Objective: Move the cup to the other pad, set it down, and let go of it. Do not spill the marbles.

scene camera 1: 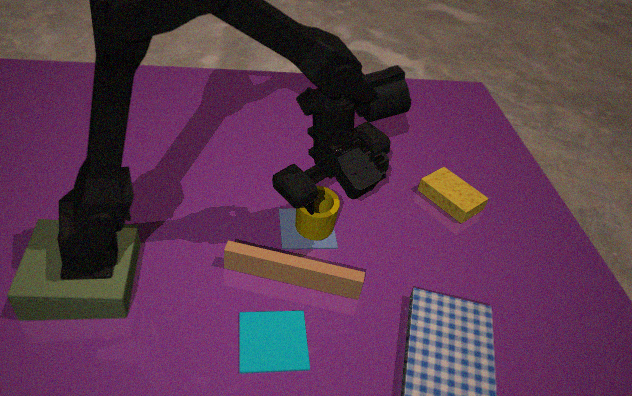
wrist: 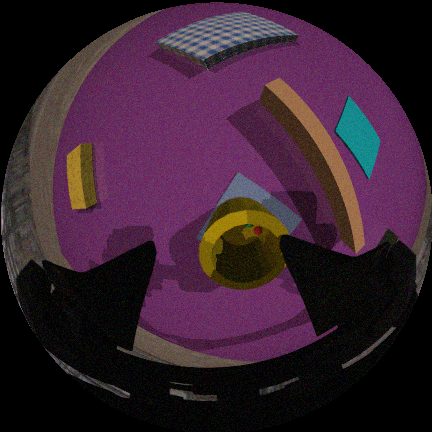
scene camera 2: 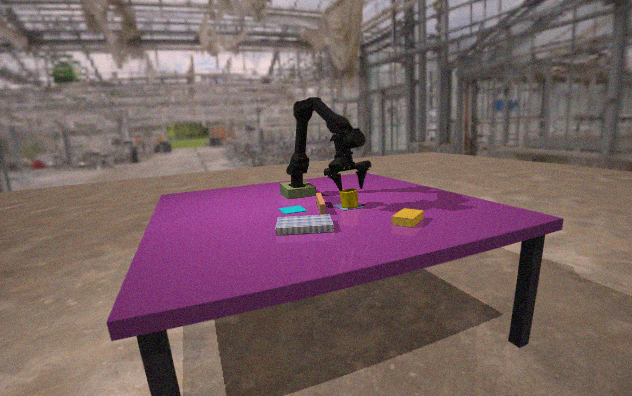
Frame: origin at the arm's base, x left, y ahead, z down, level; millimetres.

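Seen in the pictures: gripper, fingertip midpoint: (scene camera 1: 332,198) (wrist: 218,245) (scene camera 2: 351,190); arm's base at its link origin: (scene camera 1: 89,260) (scene camera 2: 297,185).
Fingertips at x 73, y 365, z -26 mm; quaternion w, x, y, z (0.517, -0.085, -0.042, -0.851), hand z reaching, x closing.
Offsets run from my fingertips to a thing's top centre. "spot": to the spot under its first point.
A yellow cup {dz +3, dx +5, dy -22 mm} (scene camera 1: 315,226) (scene camera 2: 349,199) (wrist: 247,218) stands upright on the blue-grey pad {dz +72, dx +7, dy -33 mm} (scene camera 1: 288,234) (wrist: 240,185). In the wrist view a red marble {dz +58, dx +1, dy -39 mm} (wrist: 257,230) and part of a green marble {dz +58, dx -2, dy -26 mm} (wrist: 249,226) show inside it. The other pad, a teal square {spot: dz +72, dx -206, dy -120 mm} (scene camera 1: 274,342) (scene camera 2: 292,209) (wrist: 359,139), lies bare. My gripper (scene camera 1: 332,200) (scene camera 2: 351,189) (wrist: 218,245) is open and empty, with its fingertips at about the cup's rim height. In the wrist view the right fingertip overlaps the cup's right edge and the left one stands well apart from it. Whether the right finger touches the cup I cannot tell.
A wooden bar {spot: dz +41, dx -108, dy -77 mm} (scene camera 1: 295,270) (scene camera 2: 320,202) (wrist: 315,150) lies between the two pads. A yellow sponge {dz +45, dx +59, dy +258 mm} (scene camera 1: 452,195) (scene camera 2: 408,217) (wrist: 81,175) and a blue-and-white checked block {dz +50, dx -259, dy +118 mm} (scene camera 1: 450,340) (scene camera 2: 304,224) (wrist: 230,37) lie farther out. The arm stands on a green block (scene camera 1: 75,305) (scene camera 2: 298,190).
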